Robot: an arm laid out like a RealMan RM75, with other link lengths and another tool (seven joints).
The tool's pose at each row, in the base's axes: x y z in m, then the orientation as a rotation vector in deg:
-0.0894, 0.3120, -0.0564, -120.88, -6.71, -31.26
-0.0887, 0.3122, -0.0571, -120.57, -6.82, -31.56
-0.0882, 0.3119, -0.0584, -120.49, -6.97, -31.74
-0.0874, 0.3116, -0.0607, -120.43, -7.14, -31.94
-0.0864, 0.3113, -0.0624, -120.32, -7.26, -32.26
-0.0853, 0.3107, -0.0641, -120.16, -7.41, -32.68
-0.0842, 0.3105, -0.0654, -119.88, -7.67, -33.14
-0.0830, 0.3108, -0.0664, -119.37, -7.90, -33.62
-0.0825, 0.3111, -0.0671, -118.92, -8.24, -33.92
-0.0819, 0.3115, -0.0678, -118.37, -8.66, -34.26
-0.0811, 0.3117, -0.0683, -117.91, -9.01, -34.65
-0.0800, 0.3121, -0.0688, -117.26, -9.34, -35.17
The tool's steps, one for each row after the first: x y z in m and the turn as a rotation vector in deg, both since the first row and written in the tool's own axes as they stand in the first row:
0.0003, 0.0006, 0.0007, 0.26, 0.23, -0.17
0.0002, 0.0019, 0.0013, 0.32, 0.32, -0.34
0.0000, 0.0041, 0.0024, 0.36, 0.40, -0.54
0.0002, 0.0059, 0.0033, 0.43, 0.60, -0.74
0.0006, 0.0078, 0.0040, 0.52, 0.87, -1.00
0.0010, 0.0093, 0.0048, 0.73, 1.15, -1.35
0.0016, 0.0102, 0.0059, 1.16, 1.50, -1.66
0.0018, 0.0107, 0.0067, 1.57, 1.68, -1.98
0.0020, 0.0112, 0.0075, 2.09, 1.87, -2.36
0.0024, 0.0117, 0.0082, 2.50, 2.11, -2.73
0.0032, 0.0122, 0.0091, 3.05, 2.49, -3.12

